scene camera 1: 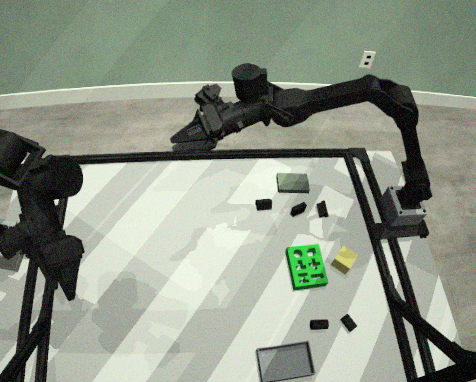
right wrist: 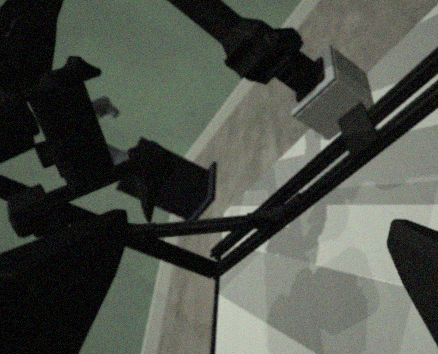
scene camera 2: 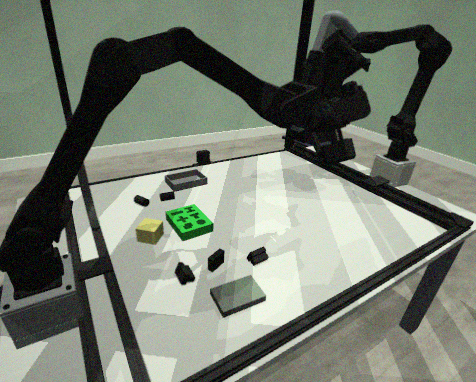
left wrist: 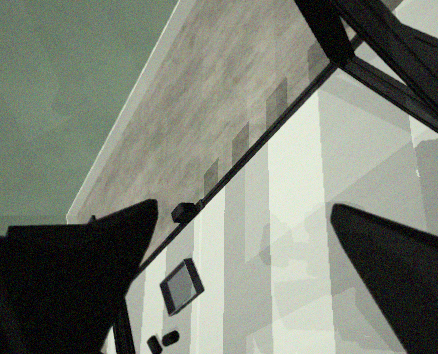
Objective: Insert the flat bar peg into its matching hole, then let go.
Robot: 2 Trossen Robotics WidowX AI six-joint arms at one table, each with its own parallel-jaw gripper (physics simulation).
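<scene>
The flat bar peg appears to be the thin black piece (scene camera 1: 298, 208) (scene camera 2: 216, 260) standing on edge between two other black pegs. A green board (scene camera 1: 292, 274) (scene camera 2: 193, 234) lies on the table with shaped holes; its straight slot (scene camera 1: 317, 276) (scene camera 2: 177, 213) shows no peg in it. My left gripper (scene camera 1: 71, 296) (left wrist: 243, 209) is open and empty, at the left of scene camera 1, far from the peg. My right gripper (scene camera 1: 173, 143) (right wrist: 257, 227) is open and empty, beyond the table's far edge in scene camera 1. The peg does not show in the wrist views.
A yellow block (scene camera 1: 344, 260) (scene camera 2: 149, 231) stands beside the board. Other black pegs (scene camera 1: 263, 204) (scene camera 1: 322, 208) (scene camera 1: 319, 324) (scene camera 1: 348, 322) lie around. A grey-green slab (scene camera 1: 293, 183) (scene camera 2: 237, 295) and a shallow grey tray (scene camera 1: 258, 364) (scene camera 2: 187, 187) rest farther off. Black rails (scene camera 1: 200, 156) edge the table.
</scene>
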